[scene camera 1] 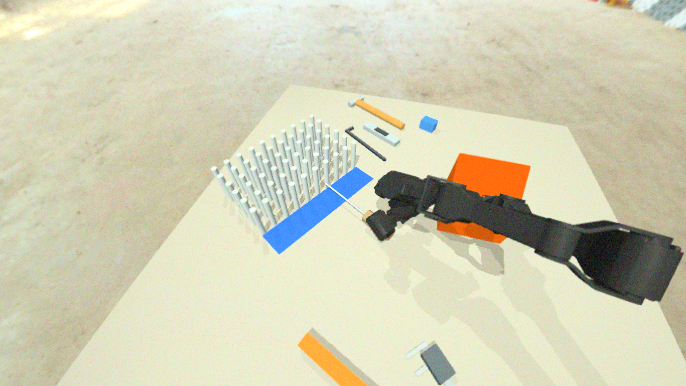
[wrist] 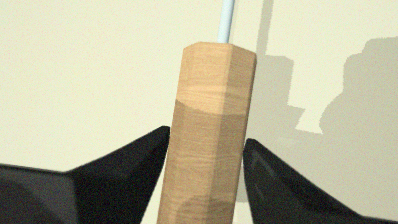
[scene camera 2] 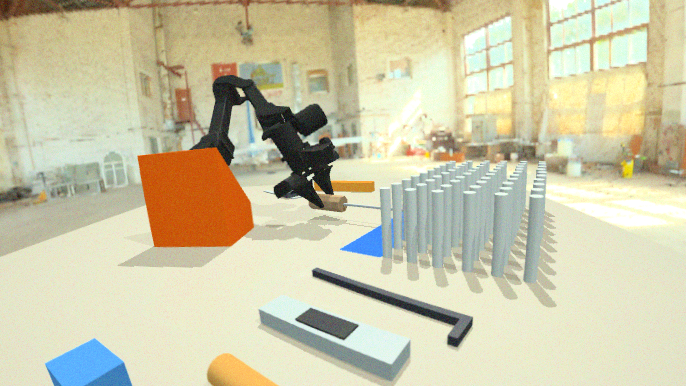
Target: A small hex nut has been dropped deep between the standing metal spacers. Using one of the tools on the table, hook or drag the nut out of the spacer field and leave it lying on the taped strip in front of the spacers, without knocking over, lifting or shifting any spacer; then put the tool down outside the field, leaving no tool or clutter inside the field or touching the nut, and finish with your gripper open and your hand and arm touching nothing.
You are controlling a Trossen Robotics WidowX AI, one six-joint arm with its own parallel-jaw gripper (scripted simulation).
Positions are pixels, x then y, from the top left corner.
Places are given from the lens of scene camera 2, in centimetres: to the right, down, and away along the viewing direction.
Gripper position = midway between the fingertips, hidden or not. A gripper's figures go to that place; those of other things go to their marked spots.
gripper (scene camera 2: 328, 203): -4, 2, 72
l-shaped key (scene camera 2: 462, 322): 12, 13, 28
blue taped strip (scene camera 2: 371, 243): 5, 9, 54
The marked spots on the l-shaped key and the blue taped strip are 27 cm apart.
